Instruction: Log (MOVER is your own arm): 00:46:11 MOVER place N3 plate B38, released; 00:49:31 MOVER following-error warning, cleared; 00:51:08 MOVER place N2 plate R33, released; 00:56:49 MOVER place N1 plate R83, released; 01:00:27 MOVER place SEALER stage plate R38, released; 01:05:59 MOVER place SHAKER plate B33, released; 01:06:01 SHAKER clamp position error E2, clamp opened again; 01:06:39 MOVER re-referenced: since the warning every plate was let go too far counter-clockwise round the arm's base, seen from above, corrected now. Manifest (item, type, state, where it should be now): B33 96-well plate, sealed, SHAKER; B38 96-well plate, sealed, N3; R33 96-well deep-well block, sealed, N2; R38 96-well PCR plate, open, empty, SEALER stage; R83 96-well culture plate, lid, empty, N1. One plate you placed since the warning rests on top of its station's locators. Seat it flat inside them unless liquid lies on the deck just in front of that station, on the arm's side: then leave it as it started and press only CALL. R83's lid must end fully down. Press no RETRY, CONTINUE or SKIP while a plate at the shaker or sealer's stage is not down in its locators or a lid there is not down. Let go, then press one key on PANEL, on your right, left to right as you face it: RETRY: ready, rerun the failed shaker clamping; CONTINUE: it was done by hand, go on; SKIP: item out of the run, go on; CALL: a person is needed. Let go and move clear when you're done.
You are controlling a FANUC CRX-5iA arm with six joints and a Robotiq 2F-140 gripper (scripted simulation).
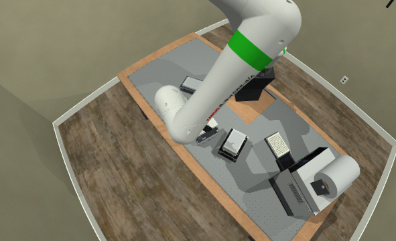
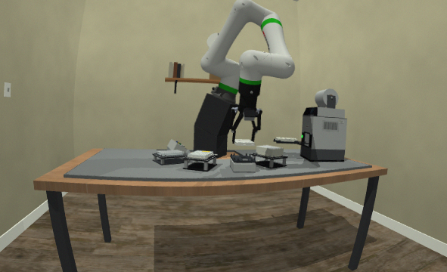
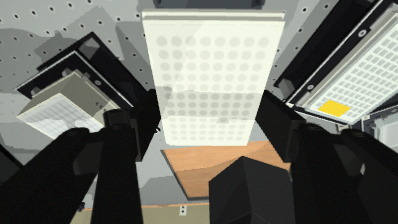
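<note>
Right now the grey shaker is 30 mm ahead of my hand, 10 mm to the left of it and 110 mm below it. Round my hand: white retry button: 370 mm behind, 190 mm to the right, 80 mm below; then flat plate: 230 mm behind, 290 mm to the right, 100 mm below; then PCR plate: 160 mm behind, 400 mm to the left, 30 mm below.
</note>
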